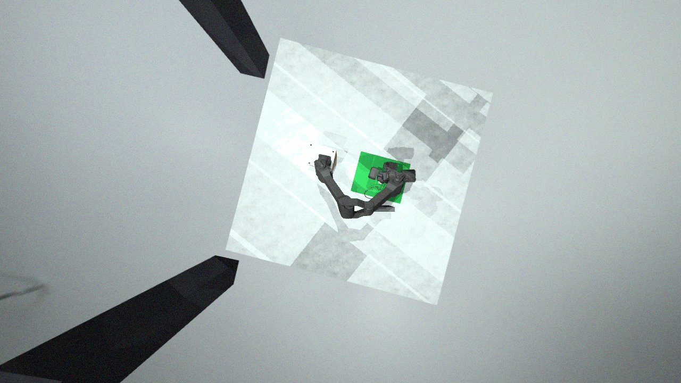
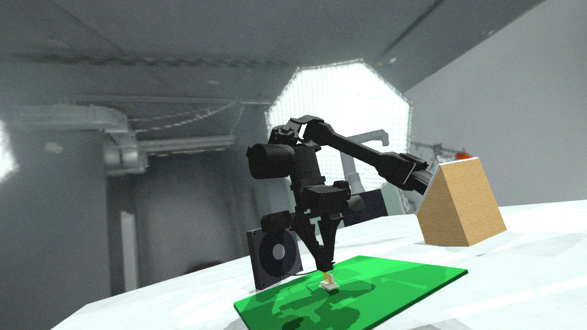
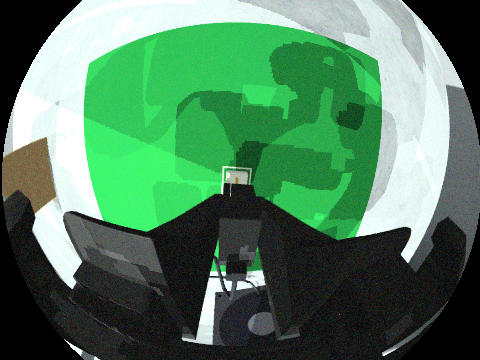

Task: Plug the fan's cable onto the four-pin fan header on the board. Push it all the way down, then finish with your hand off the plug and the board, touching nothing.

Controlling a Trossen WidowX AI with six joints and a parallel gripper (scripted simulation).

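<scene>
Right now my gripper tip is 1 cm to the left of the dark fan plug and 1 cm below it. The rest, counted from my gripper tip: black fan 2 cm ahead, 15 cm to the right, 2 cm above; green board 1 cm behind, 1 cm to the left, 6 cm below; white four-pin fan header 1 cm to the right, 4 cm below.
</scene>
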